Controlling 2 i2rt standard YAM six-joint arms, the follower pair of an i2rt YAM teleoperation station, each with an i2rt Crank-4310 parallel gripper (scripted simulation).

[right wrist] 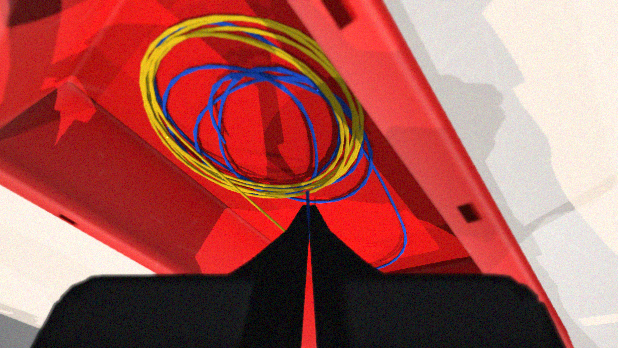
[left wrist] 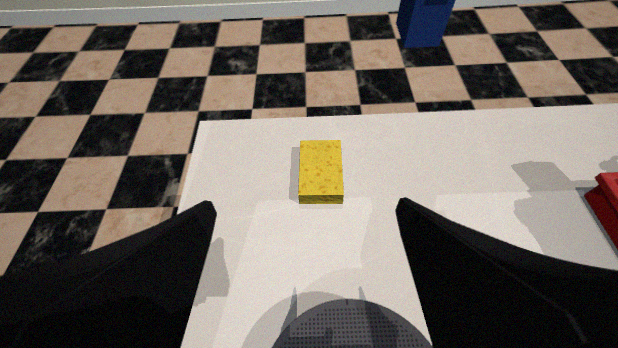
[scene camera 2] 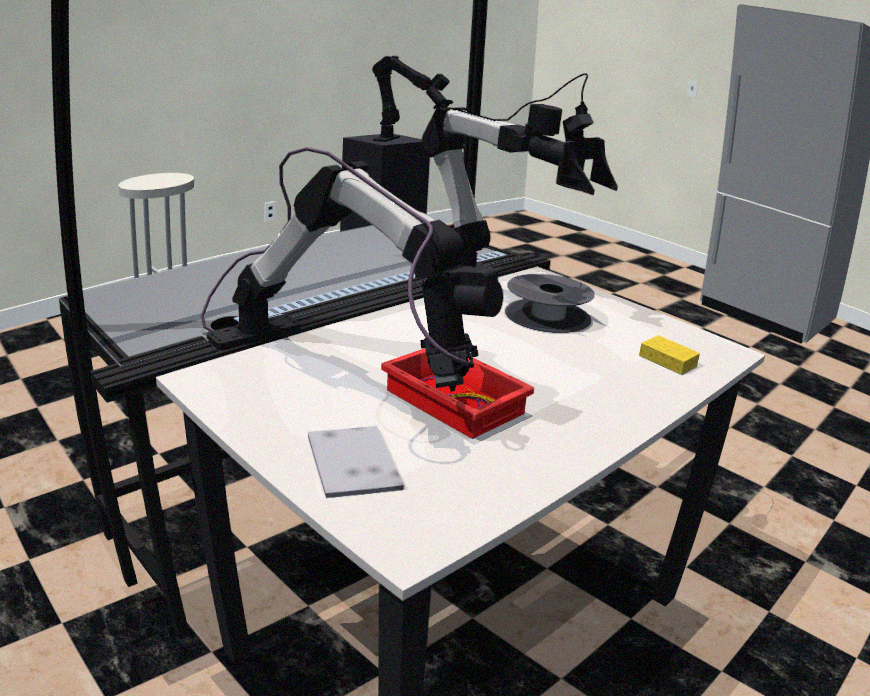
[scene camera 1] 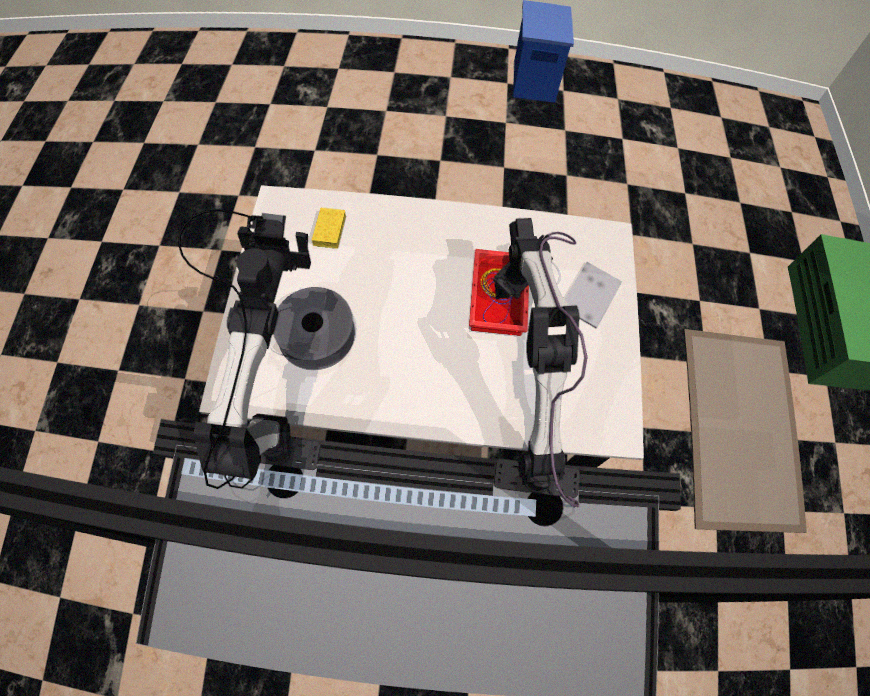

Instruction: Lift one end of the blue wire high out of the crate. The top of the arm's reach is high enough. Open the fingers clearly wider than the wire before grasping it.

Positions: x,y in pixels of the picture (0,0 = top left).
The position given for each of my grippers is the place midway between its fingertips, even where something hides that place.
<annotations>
my left gripper: left wrist 305,204; scene camera 2 605,190; scene camera 1 287,232; not seen in the right wrist view (out of frame)
yellow sponge: left wrist 320,168; scene camera 2; scene camera 1; not seen in the right wrist view (out of frame)
flat grey plate: scene camera 2; scene camera 1; not seen in the right wrist view (out of frame); not seen in the left wrist view (out of frame)
same spot on flat grey plate: (scene camera 1: 594,289) = (scene camera 2: 355,462)
same spot on yellow sponge: (scene camera 1: 327,233) = (scene camera 2: 658,343)
</annotations>
